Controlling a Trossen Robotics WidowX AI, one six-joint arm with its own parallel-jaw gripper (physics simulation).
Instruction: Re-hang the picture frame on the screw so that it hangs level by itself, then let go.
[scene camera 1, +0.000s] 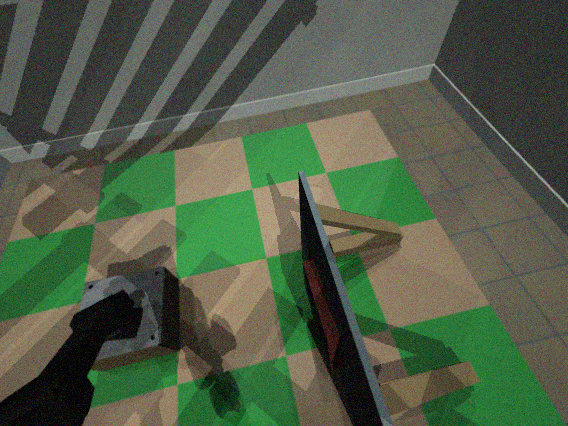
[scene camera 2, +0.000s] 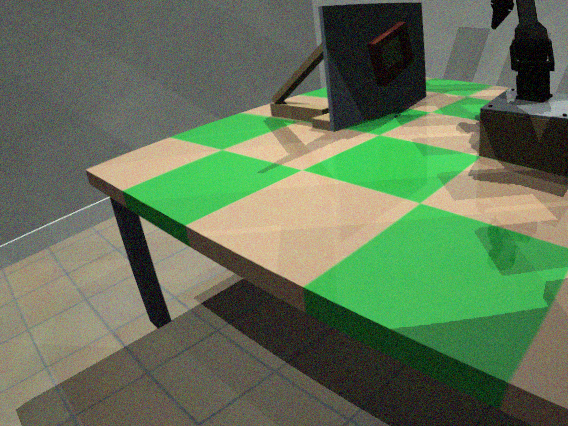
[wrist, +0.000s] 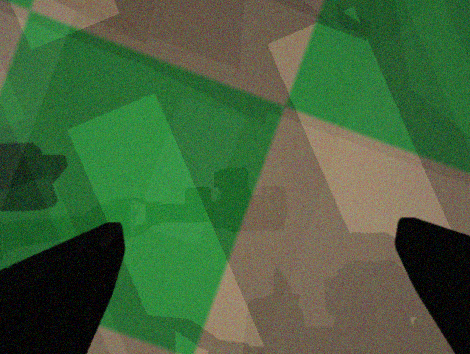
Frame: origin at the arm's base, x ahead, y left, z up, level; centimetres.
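Seen in the pictures: gripper, between the fingertips: (scene camera 2: 493, 28) (wrist: 259, 233); arm's base, origin of its link: (scene camera 1: 124, 323) (scene camera 2: 534, 97).
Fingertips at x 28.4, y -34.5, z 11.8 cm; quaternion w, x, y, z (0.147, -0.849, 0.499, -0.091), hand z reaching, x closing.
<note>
Pixels of each thing's middle, then the offset from my fingertips to it. "spot": a spot on its surface instead. Level surfaces: height alone.
- red picture frame, middle of its body: (scene camera 1: 323, 311) (scene camera 2: 391, 52) dx +15.3, dy +31.3, dz -6.4 cm
- wooden foot, a spot on its surface: (scene camera 1: 435, 382) spot: dx +33.3, dy +17.9, dz -8.8 cm
- table, height of its surface: dz -23.1 cm
The red picture frame (scene camera 1: 322, 312) (scene camera 2: 386, 34) is on the arm-facing side of the upright dark panel (scene camera 1: 312, 240) (scene camera 2: 350, 95). In scene camera 2 it is tilted: its top bar climbs to the right much more steeply than the panel's top edge. The screw does not show. My gripper (wrist: 259, 233) is open and empty in the wrist view, with its two black fingers far apart above the checkered table. It is away from the frame, which does not show in the wrist view. The gripper is not visible in scene camera 1.
Wooden braces (scene camera 1: 367, 217) (scene camera 2: 300, 75) and a wooden foot (scene camera 1: 435, 382) support the panel from behind. The arm's box-shaped base (scene camera 1: 170, 310) (scene camera 2: 520, 142) stands on the table (scene camera 2: 280, 220), facing the panel. Slanted shadows cross the table.
</note>
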